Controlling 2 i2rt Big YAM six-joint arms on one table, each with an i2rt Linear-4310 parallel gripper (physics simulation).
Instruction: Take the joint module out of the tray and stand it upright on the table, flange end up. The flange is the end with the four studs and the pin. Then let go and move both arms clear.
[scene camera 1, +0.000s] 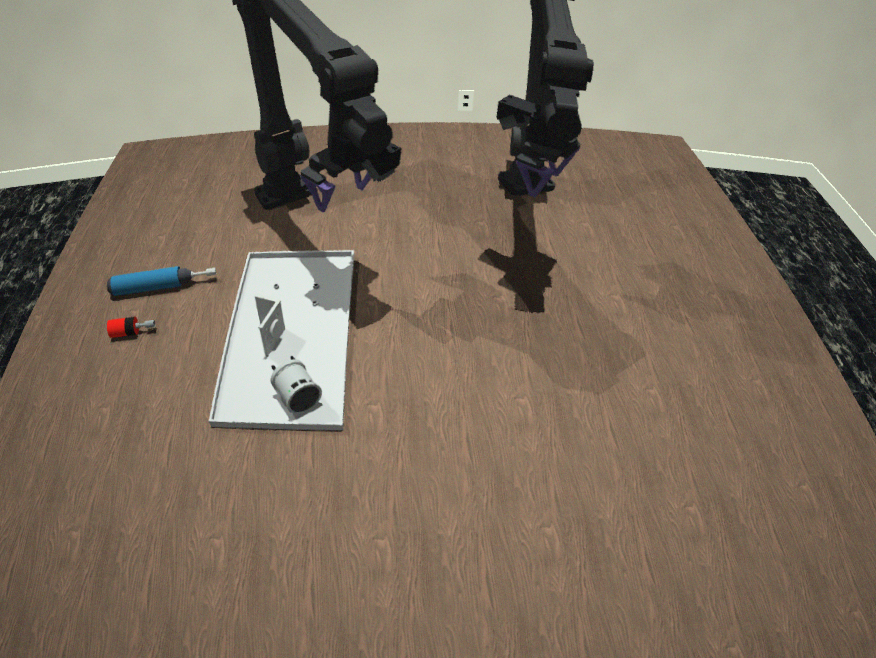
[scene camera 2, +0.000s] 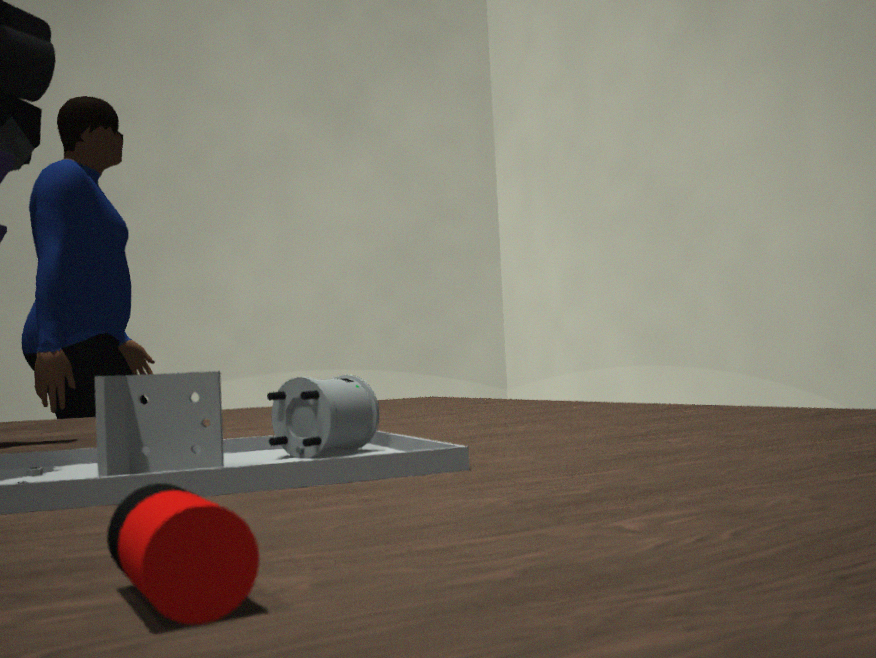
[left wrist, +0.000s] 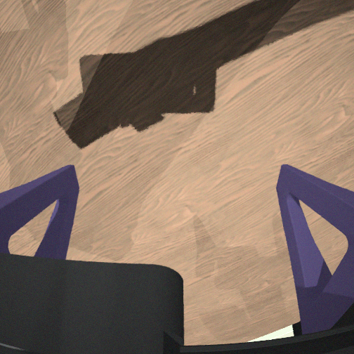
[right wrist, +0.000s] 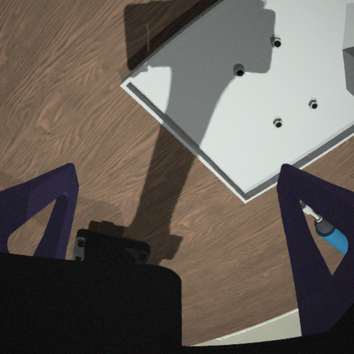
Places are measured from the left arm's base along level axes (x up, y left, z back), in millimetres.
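Pixels of known places: left gripper, fingertip midpoint: (scene camera 1: 543, 185); right gripper, fingertip midpoint: (scene camera 1: 341, 199); right arm's base, origin of the base link: (scene camera 1: 282, 194).
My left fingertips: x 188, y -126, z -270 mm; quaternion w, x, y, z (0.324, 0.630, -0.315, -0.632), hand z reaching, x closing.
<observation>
For each thing: its top centre in the pictures, then the offset to it from my left fingertips. "spot": a spot on its surface instead.
- grey joint module, middle of its top: (scene camera 2: 318, 375) (scene camera 1: 291, 370) dx -121, dy -518, dz -200 mm
- white tray, middle of its top: (scene camera 2: 132, 457) (scene camera 1: 287, 326) dx -172, dy -504, dz -52 mm
- grey bracket, middle of its top: (scene camera 2: 161, 373) (scene camera 1: 260, 310) dx -114, dy -546, dz -60 mm
- blue-handled tool, surface spot: (scene camera 1: 157, 280) spot: dx -156, dy -744, dz +139 mm
- red-handled tool, middle of its top: (scene camera 2: 162, 486) (scene camera 1: 129, 319) dx -154, dy -804, dz +40 mm
The grey joint module (scene camera 1: 295, 385) lies on its side in the near part of the white tray (scene camera 1: 284, 340). In scene camera 2 the joint module (scene camera 2: 325, 415) shows its studded flange end facing left. My right gripper (scene camera 1: 340, 184) is open and empty, high above the table just beyond the tray's far end. Its wrist view shows the tray's far corner (right wrist: 253, 105) with small screws; the module is out of that view. My left gripper (scene camera 1: 536, 176) is open and empty over bare table at the back, and its fingers (left wrist: 177, 211) stand wide.
A grey bracket (scene camera 1: 270, 321) stands in the tray's middle, also in scene camera 2 (scene camera 2: 164, 421). A blue-handled tool (scene camera 1: 157, 280) and a red-handled tool (scene camera 1: 129, 327) lie left of the tray. A person (scene camera 2: 118, 261) stands at the left edge in scene camera 2.
</observation>
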